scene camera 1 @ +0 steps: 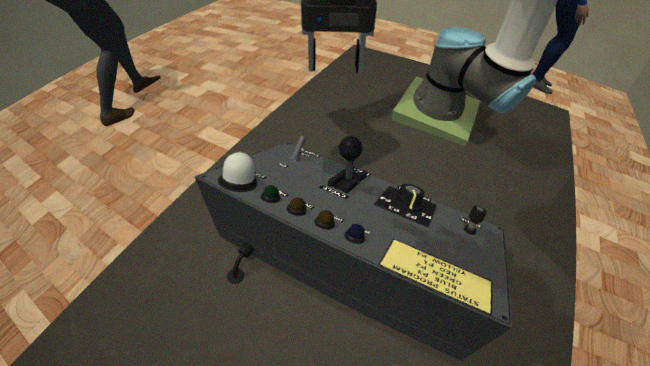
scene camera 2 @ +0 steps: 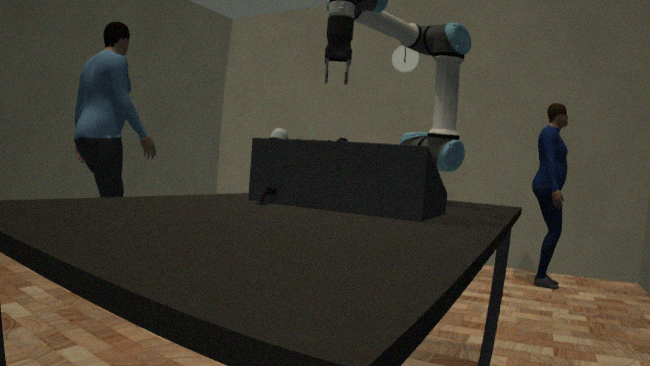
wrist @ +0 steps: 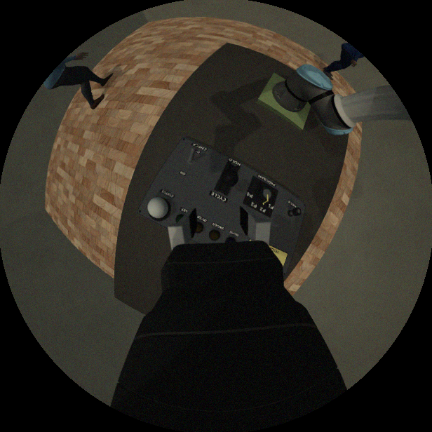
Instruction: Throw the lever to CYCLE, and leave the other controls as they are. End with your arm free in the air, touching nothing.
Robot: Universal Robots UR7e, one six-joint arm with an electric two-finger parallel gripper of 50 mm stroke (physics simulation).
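Frame: origin at the arm's base, x left, y ahead, z down, level; centimetres.
Where they show: gripper, fingertip midpoint: (scene camera 1: 335,67) (scene camera 2: 336,83); arm's base at its link origin: (scene camera 1: 438,104).
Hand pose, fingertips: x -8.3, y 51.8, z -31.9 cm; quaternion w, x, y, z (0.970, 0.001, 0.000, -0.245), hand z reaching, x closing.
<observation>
Each offset is from my fingertips to the top centre of the thing. "spot": to the spot under its first point.
The lever, with a black ball knob {dy -5.8, dx +0.6, dz +15.4 cm} (scene camera 1: 350,148) (scene camera 2: 342,140) (wrist: 230,178), stands in its black slot on the dark control box (scene camera 1: 320,270) (scene camera 2: 340,175). In scene camera 1 its stem rises near the slot's middle, on the HOLD side, with slot showing between it and the CYCLE label {spot: dy +0.0, dx +0.5, dz +23.2 cm} (scene camera 1: 333,191) (wrist: 219,196). Its exact tilt is hard to tell. My gripper (scene camera 2: 336,81) (wrist: 218,216) is open and empty, pointing down in the air well above the box, touching nothing. It does not show in scene camera 1.
The box also carries a CHECK toggle {dy -7.6, dx -11.3, dz +22.0 cm} (scene camera 1: 298,148) (wrist: 193,156), a PROGRAM knob {dy -6.6, dx +12.7, dz +22.0 cm} (scene camera 1: 412,196) (wrist: 267,194), a small black toggle {dy -6.3, dx +24.7, dz +21.3 cm} (scene camera 1: 477,214) (wrist: 295,212), a white dome {spot: dy +9.3, dx -11.0, dz +15.1 cm} (scene camera 1: 239,168) (scene camera 2: 279,133) (wrist: 158,207) and several coloured domes along the front. Two people stand beyond the table.
</observation>
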